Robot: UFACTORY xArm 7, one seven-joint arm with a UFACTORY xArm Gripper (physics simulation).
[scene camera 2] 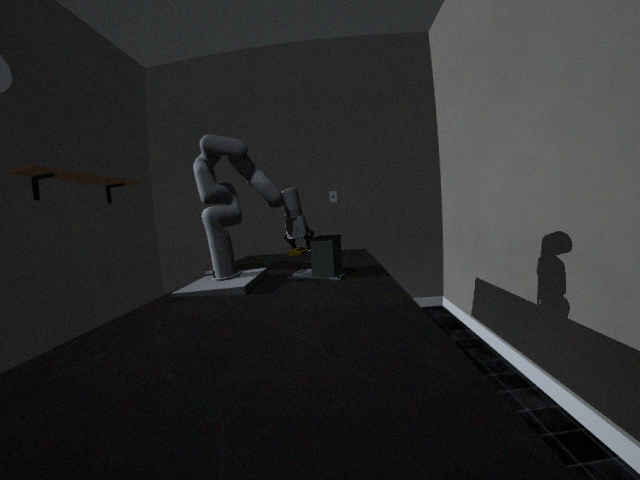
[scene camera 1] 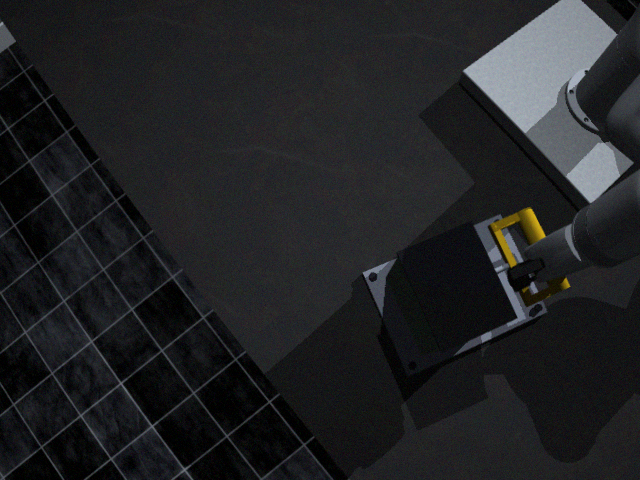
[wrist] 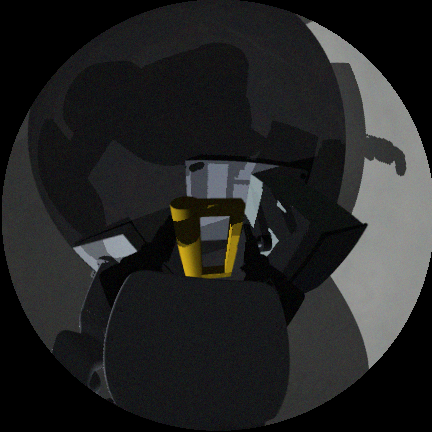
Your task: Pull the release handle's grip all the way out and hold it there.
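The release handle is a yellow rectangular loop with a thick round grip bar [scene camera 1: 532,224] [scene camera 2: 296,252] [wrist: 190,255] on the side away from the dark box-shaped housing [scene camera 1: 454,284] [scene camera 2: 324,256] [wrist: 327,225]. A short light rod [scene camera 1: 501,268] shows between the loop and the housing. My gripper [scene camera 2: 299,244] [wrist: 207,229] is shut on the handle from above. In the wrist view one finger is against the outer side of the grip bar, the other by the bar nearest the housing. In scene camera 1 the arm hides part of the loop.
The housing stands on a light bolted plate [scene camera 1: 379,291] [scene camera 2: 302,274] [wrist: 216,180]. The white slab [scene camera 1: 532,67] [scene camera 2: 219,287] [wrist: 107,248] under the arm's base lies on the handle side. A wooden shelf [scene camera 2: 77,176] hangs on the left wall.
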